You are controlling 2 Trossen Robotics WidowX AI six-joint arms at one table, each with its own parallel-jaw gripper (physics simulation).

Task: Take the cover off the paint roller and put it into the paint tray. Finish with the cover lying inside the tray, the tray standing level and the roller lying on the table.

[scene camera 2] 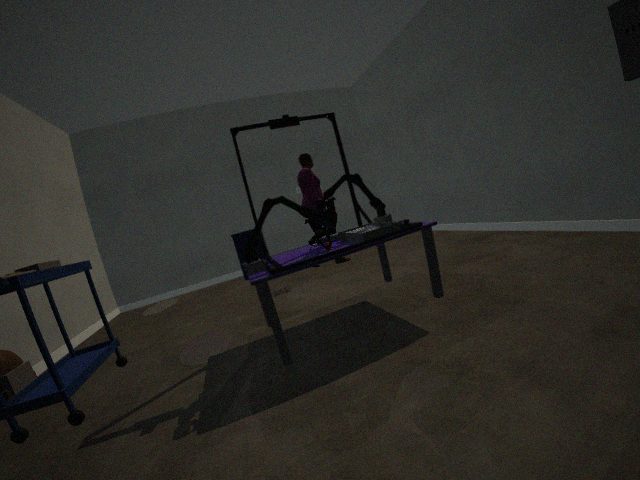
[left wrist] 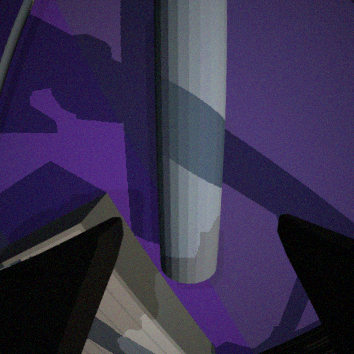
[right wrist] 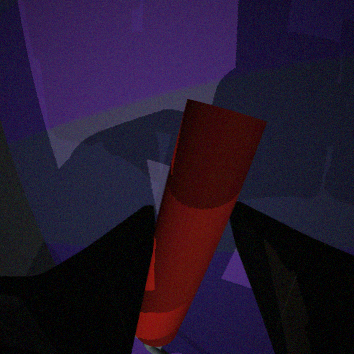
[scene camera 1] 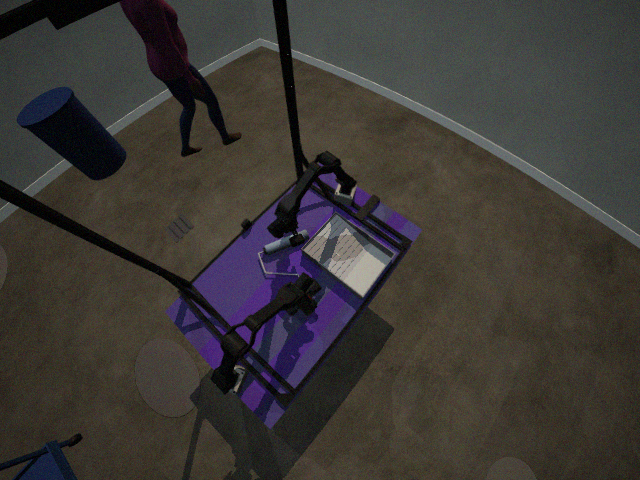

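Where they show: left gripper, fingertip midpoint: (scene camera 2: 335, 227) (left wrist: 200, 224) (scene camera 1: 291, 234); right gripper, fingertip midpoint: (scene camera 2: 328, 246) (right wrist: 191, 211) (scene camera 1: 308, 297); left arm's base, origin of the base link: (scene camera 2: 382, 215) (scene camera 1: 345, 189); right arm's base, origin of the base link: (scene camera 2: 252, 261) (scene camera 1: 229, 378).
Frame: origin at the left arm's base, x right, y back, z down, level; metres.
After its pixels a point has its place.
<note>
The pale blue-grey cover (scene camera 1: 276, 244) @(x 0.238, y -0.416, z 0.035 m) (left wrist: 192, 150) @(x 0.197, y -0.376, z 0.034 m) is on the paint roller, whose wire frame (scene camera 1: 279, 273) @(x 0.170, y -0.544, z 0.062 m) (left wrist: 12, 45) @(x 0.162, y -0.539, z 0.063 m) runs toward the right arm. My left gripper (scene camera 1: 297, 239) @(x 0.174, y -0.355, z -0.011 m) (left wrist: 200, 224) @(x 0.174, y -0.355, z -0.011 m) is open over the cover's end near the tray. In the left wrist view the cover's end shows between its fingers, with gaps at both sides; I cannot tell how high the fingers are. My right gripper (scene camera 1: 310, 298) @(x -0.004, y -0.605, z 0.073 m) (right wrist: 191, 211) @(x -0.004, y -0.605, z 0.073 m) is shut on the roller's red handle (right wrist: 205, 225) @(x -0.002, y -0.615, z 0.056 m) (scene camera 2: 327, 244) @(x -0.015, y -0.620, z 0.053 m). The paint tray (scene camera 1: 332, 273) @(x -0.078, y -0.468, z 0.024 m) (left wrist: 145, 280) @(x 0.079, y -0.320, z 0.051 m) stands level, with no cover in it.
The tray's corner and side wall lie close beside the cover's end and the left gripper. Dark frame rails (scene camera 1: 268, 377) @(x 0.043, y -1.013, z 0.072 m) run along the purple table (scene camera 1: 222, 268) @(x 0.471, y -0.619, z 0.088 m), with upright posts (scene camera 1: 287, 77) @(x 0.291, y 0.035, z -0.548 m) behind. A person (scene camera 1: 165, 56) stands on the floor beyond the table.
</note>
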